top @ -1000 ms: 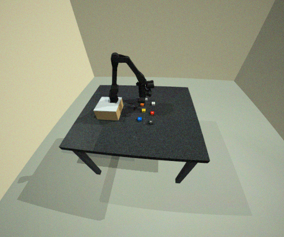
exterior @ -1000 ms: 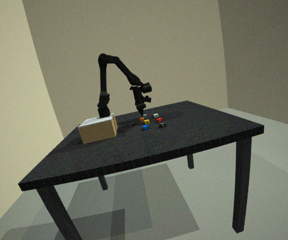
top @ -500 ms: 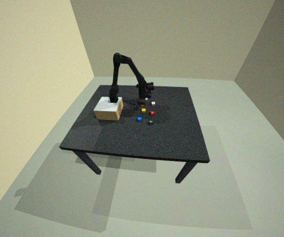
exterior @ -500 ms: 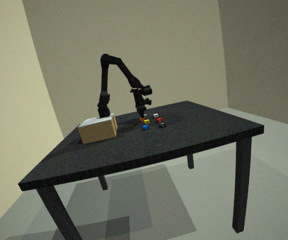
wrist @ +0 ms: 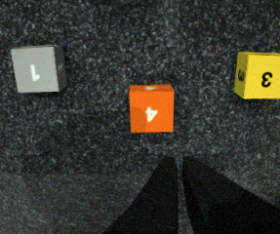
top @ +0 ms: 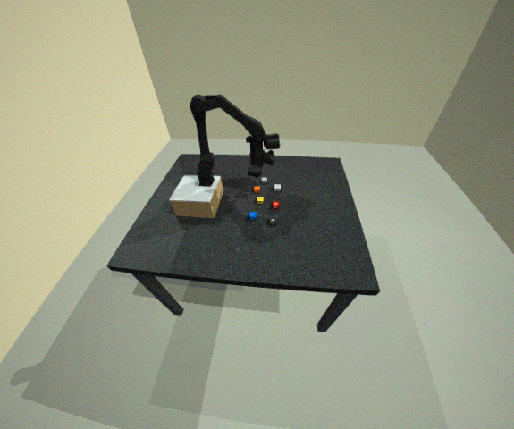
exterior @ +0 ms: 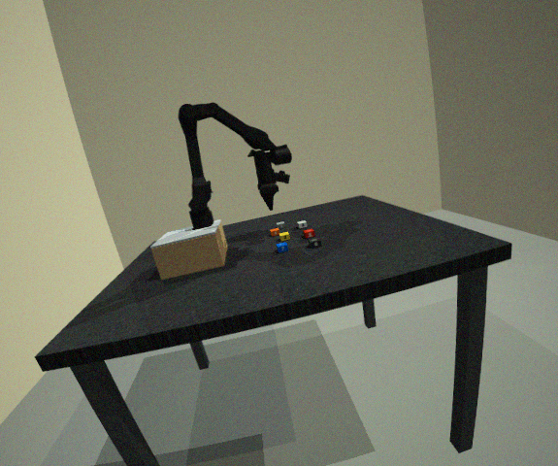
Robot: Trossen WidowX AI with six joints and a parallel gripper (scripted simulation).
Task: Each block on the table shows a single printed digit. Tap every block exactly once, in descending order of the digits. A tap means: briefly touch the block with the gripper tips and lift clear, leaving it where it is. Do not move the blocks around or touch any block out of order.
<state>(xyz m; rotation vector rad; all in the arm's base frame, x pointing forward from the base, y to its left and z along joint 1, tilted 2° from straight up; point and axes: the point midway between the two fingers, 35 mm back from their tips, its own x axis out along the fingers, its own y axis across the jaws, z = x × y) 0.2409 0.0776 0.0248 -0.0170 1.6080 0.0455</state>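
The yellow block marked 3 lies 9 cm below my gripper tip, 7 cm to the right of it and 3 cm ahead of it. Also, from my gripper tip: red block: 11 cm ahead, 10 cm to the right, 9 cm below; then orange block marked 4: 9 cm below, 1 cm to the left; then white block: 11 cm ahead, 9 cm below, 3 cm to the left.
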